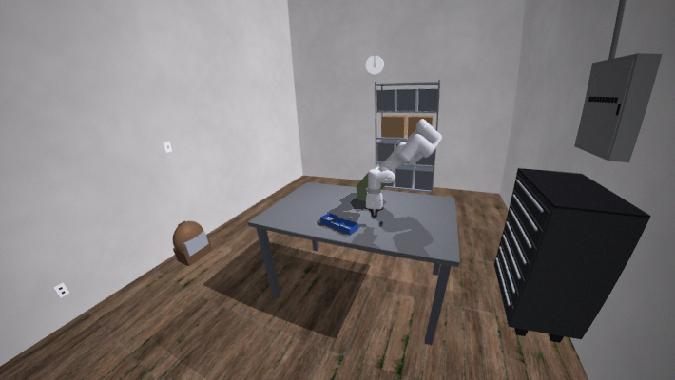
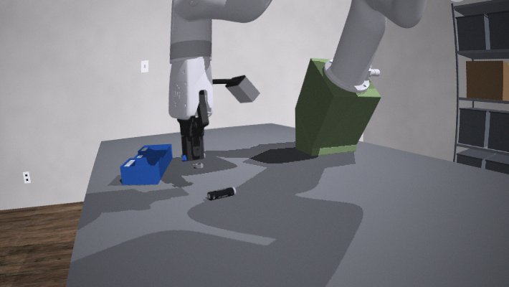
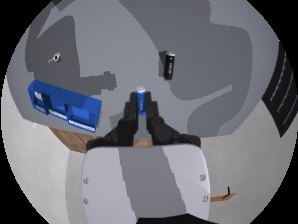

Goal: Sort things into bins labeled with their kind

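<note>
Now: hand 80 mm above the black battery, 40 mm to the right of it and 40 mm past it. From my hand the other things lie so: blue bin 210 mm to the right, 90 mm ahead, 60 mm below; small nut 190 mm to the right, 80 mm below, 30 mm behind; blue battery 20 mm below.
</note>
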